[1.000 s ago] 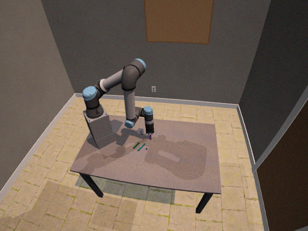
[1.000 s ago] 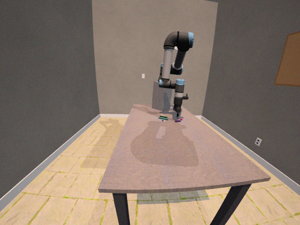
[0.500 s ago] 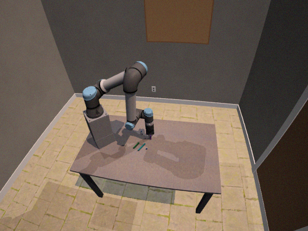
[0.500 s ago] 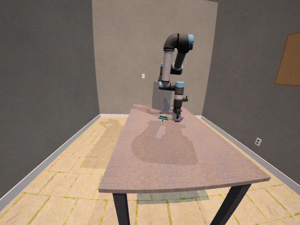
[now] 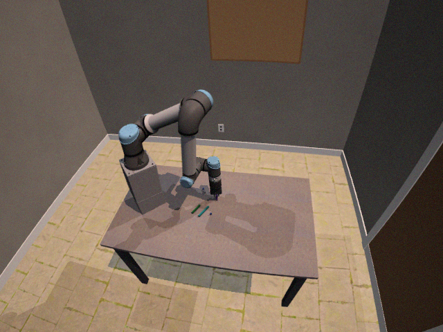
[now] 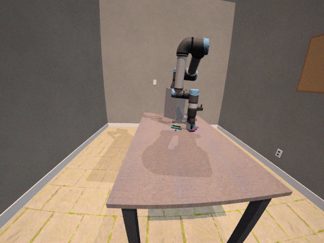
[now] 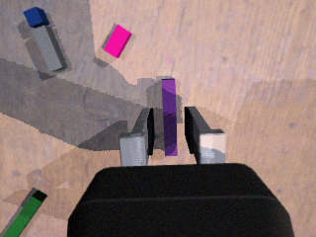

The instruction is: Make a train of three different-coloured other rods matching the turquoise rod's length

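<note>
Now: the purple rod 30 mm below my hand. Also, from my hand: magenta rod 50 mm to the left, 40 mm behind, 30 mm below; grey rod 90 mm behind, 40 mm to the left, 30 mm below; turquoise rod 130 mm to the right, 70 mm behind, 30 mm below.
</note>
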